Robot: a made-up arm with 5 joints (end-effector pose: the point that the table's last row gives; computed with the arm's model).
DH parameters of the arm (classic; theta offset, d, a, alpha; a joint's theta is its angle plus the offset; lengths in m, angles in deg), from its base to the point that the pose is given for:
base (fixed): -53.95 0 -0.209 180
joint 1: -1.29 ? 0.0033 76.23
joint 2: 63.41 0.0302 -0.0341 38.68
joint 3: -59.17 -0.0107 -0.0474 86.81
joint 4: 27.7 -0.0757 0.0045 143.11
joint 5: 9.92 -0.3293 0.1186 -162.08
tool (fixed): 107.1 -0.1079 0 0
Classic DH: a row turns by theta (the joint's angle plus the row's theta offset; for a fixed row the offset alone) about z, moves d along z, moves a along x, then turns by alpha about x.
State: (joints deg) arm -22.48 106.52 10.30 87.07 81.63
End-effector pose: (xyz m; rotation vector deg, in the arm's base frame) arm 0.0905 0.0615 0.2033 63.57 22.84 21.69
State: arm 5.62 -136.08 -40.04 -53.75 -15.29
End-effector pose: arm -0.2109 0.3289 0.1258 -122.99 -86.84 -5.84
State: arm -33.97 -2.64 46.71 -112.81 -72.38
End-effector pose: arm -0.0342 0.0826 0.1159 75.52 16.78 21.84
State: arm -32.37 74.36 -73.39 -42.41 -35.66
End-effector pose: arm 0.1010 0.2208 0.1679 -4.19 62.71 53.20
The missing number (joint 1, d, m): -0.2066
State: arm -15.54 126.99 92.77 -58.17 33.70
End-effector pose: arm -0.2278 0.2426 0.1701 -106.51 -91.77 30.06
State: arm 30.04 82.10 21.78 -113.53 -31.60
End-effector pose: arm -0.2717 0.1564 0.1678 111.45 58.53 -88.44
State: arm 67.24 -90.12 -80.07 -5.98 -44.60
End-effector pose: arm 0.1204 0.0938 0.2198 -102.86 91.09 -44.58
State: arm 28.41 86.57 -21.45 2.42 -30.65
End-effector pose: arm 0.1046 0.0720 0.1164 83.40 12.09 30.35
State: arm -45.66 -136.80 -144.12 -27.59 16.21
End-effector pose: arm -0.0834 0.3464 0.0920 22.98 96.15 107.24
